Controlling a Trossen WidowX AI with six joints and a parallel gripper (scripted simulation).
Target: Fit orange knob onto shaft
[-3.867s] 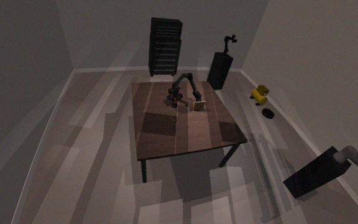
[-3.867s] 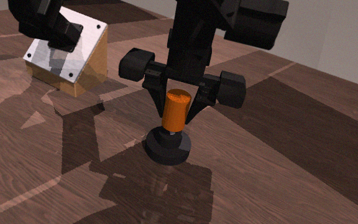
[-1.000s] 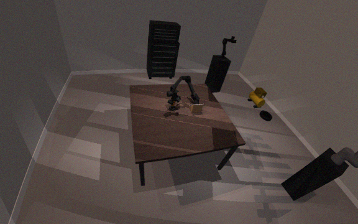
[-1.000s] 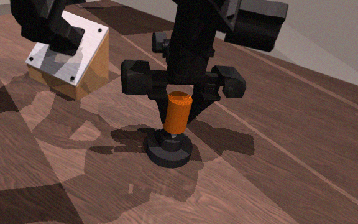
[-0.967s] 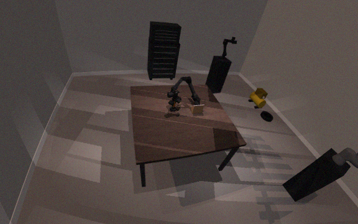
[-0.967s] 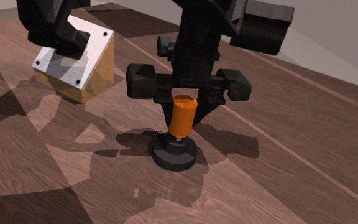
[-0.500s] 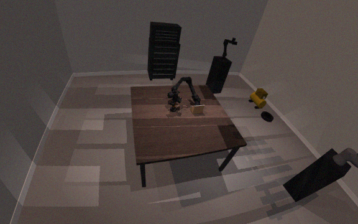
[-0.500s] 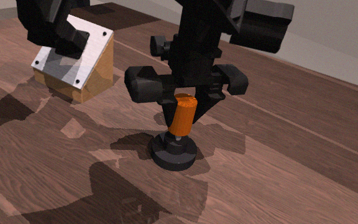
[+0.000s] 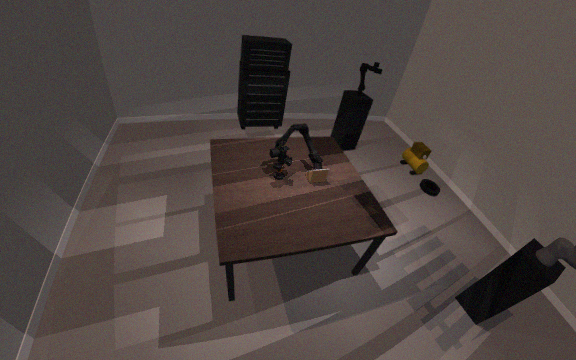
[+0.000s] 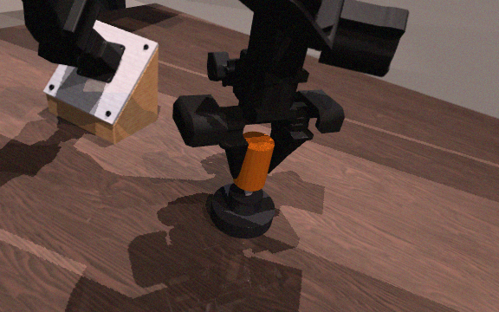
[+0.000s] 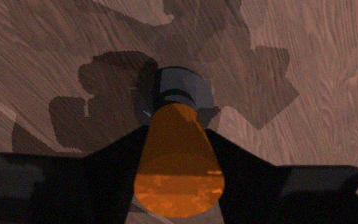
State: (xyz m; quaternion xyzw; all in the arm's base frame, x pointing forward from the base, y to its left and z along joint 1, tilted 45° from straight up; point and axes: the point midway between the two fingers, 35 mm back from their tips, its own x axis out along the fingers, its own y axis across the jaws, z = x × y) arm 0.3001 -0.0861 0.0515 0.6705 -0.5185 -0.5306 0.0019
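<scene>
Right now the orange knob is 3 cm above my gripper tip. From my gripper tip the other things lie so: round dark pedestal: 4 cm below.
</scene>
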